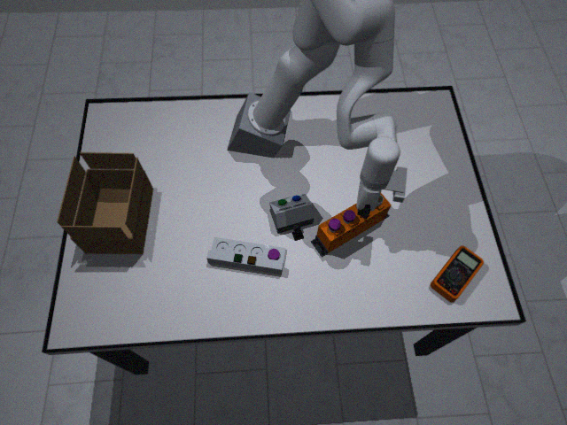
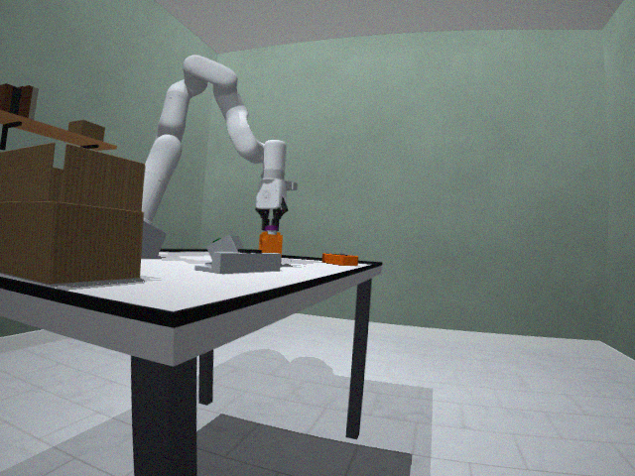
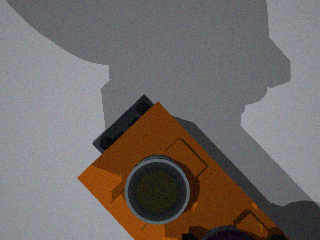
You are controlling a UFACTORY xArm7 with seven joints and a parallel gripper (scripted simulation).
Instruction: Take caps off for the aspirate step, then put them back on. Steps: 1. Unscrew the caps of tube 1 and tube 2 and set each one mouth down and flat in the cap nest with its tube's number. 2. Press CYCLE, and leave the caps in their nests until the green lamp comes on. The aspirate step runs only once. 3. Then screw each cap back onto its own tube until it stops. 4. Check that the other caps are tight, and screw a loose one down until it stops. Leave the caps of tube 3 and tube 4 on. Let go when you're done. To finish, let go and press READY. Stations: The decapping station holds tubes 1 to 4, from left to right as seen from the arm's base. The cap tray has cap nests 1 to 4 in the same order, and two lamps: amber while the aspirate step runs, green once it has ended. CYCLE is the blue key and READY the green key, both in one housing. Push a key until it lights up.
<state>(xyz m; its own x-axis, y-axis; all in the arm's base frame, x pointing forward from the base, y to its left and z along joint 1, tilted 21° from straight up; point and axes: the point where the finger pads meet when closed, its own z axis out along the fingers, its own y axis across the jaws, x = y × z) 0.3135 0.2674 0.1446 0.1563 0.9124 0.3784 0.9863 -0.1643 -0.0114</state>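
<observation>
Right now the purple cap is 1 cm below my hand. The rest, counted from my hand: tube 1 (4 cm to the left, 3 cm behind, 1 cm below); blue key (19 cm to the right, 6 cm below, 5 cm behind); grey key housing (21 cm to the right, 8 cm below, 2 cm behind).
</observation>
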